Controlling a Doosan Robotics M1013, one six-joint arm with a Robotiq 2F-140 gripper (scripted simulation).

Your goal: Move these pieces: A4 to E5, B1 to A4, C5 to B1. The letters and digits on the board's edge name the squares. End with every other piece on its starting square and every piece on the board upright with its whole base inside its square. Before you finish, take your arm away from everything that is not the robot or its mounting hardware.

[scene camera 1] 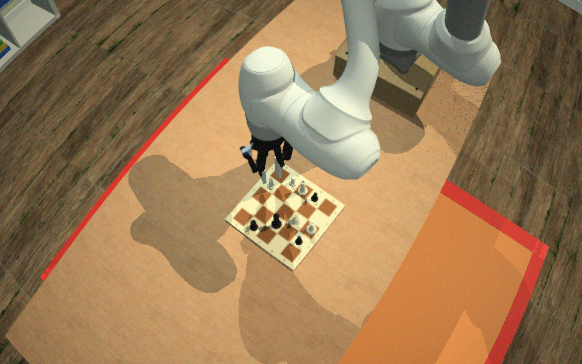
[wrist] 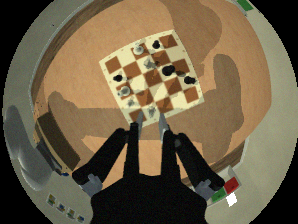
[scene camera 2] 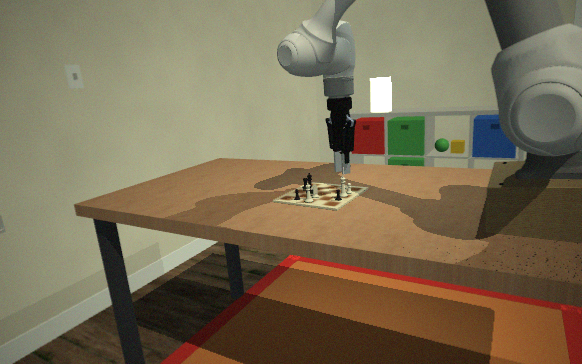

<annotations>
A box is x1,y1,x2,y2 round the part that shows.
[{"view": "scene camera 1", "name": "my gripper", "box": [240,136,292,183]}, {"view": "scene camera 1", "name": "small chessboard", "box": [225,163,344,270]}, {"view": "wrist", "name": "my gripper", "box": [72,111,224,223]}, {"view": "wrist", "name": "small chessboard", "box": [99,29,203,126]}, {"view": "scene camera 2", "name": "my gripper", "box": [326,97,355,174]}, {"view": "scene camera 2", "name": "small chessboard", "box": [273,182,368,210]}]
</annotations>
